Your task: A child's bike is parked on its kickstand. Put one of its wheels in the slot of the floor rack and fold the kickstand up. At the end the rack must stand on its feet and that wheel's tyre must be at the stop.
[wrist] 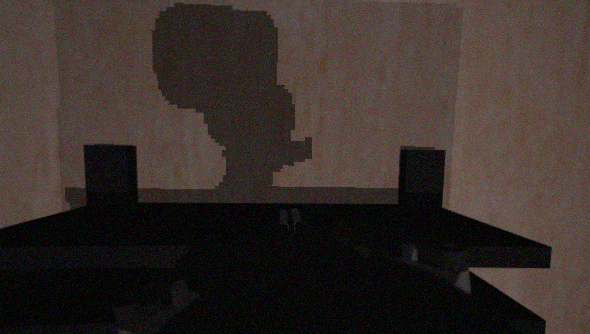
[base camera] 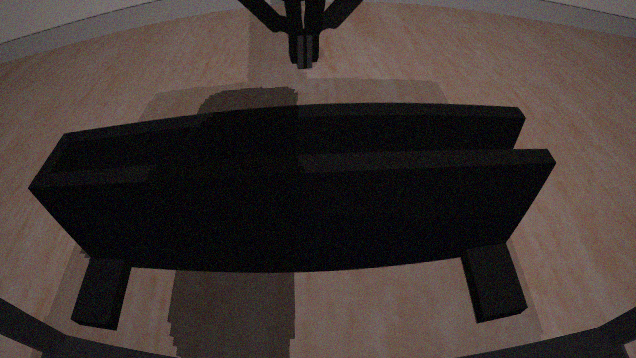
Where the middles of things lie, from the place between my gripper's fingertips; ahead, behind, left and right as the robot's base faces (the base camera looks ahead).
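Scene:
Black floor rack (base camera: 321,187): 110 mm below my hand, 80 mm behind it, 30 mm to the left of it.

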